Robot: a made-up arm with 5 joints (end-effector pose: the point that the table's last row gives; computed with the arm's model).
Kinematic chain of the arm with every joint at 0, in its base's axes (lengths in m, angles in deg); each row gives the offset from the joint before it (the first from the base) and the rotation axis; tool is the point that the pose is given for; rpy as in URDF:
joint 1: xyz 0 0 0.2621 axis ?
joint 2: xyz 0 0 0 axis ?
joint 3: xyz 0.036 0 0.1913 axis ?
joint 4: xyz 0.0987 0 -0.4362 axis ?
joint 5: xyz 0.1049 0 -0.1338 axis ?
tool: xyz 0 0 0 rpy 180 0 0
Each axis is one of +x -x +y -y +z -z.
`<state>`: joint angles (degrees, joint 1 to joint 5).
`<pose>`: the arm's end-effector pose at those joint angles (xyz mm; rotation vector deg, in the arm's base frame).
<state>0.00 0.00 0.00 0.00 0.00</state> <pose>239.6 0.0 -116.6 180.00 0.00 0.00</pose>
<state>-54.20 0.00 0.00 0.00 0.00</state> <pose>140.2 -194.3 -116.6 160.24 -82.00 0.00</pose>
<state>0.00 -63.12 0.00 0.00 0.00</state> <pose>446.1 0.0 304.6 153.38 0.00 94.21</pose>
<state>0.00 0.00 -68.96 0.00 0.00</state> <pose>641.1 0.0 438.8 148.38 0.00 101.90</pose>
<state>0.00 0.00 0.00 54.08 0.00</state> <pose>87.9 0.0 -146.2 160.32 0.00 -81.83</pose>
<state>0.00 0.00 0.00 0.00 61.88</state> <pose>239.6 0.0 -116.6 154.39 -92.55 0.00</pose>
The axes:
joint 1: +z
joint 2: +y
joint 3: +y
joint 4: +y
joint 5: -z

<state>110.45 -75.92 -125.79 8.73 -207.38</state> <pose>196.4 -526.7 819.1 13.24 -5.10 82.69</pose>
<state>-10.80 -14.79 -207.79 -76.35 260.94</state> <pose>-440.3 84.0 554.1 -88.95 -86.29 42.00</pose>
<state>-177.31 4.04 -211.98 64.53 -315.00</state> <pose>246.4 11.6 959.5 -13.58 -35.10 46.02</pose>
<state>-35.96 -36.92 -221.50 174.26 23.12</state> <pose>-315.3 228.7 518.3 110.99 -62.90 114.47</pose>
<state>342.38 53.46 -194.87 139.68 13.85</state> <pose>456.5 -145.0 619.0 173.18 -48.79 2.72</pose>
